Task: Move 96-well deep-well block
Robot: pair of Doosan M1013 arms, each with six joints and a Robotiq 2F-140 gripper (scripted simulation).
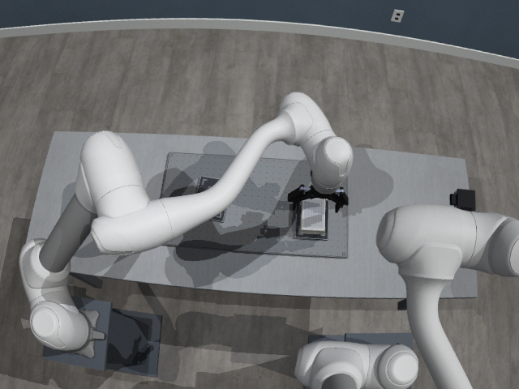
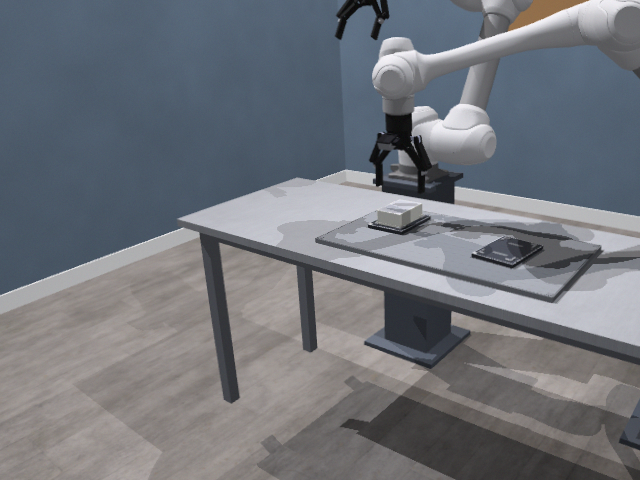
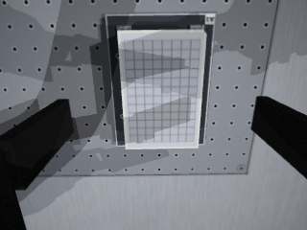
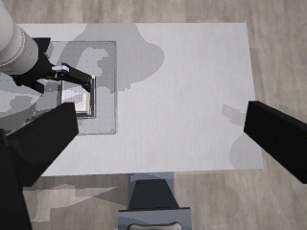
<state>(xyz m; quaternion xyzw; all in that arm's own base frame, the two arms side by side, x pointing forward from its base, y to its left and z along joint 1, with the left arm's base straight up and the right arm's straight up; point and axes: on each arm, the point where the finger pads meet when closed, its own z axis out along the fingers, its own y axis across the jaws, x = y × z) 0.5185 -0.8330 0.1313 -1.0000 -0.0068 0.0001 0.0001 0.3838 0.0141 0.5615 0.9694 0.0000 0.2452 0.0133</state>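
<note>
The white deep-well block lies 90 mm below my left hand. The rest, counted from my left hand: nest N1: 30 mm ahead, 370 mm to the left, 110 mm below; nest N2: 110 mm below.
</note>
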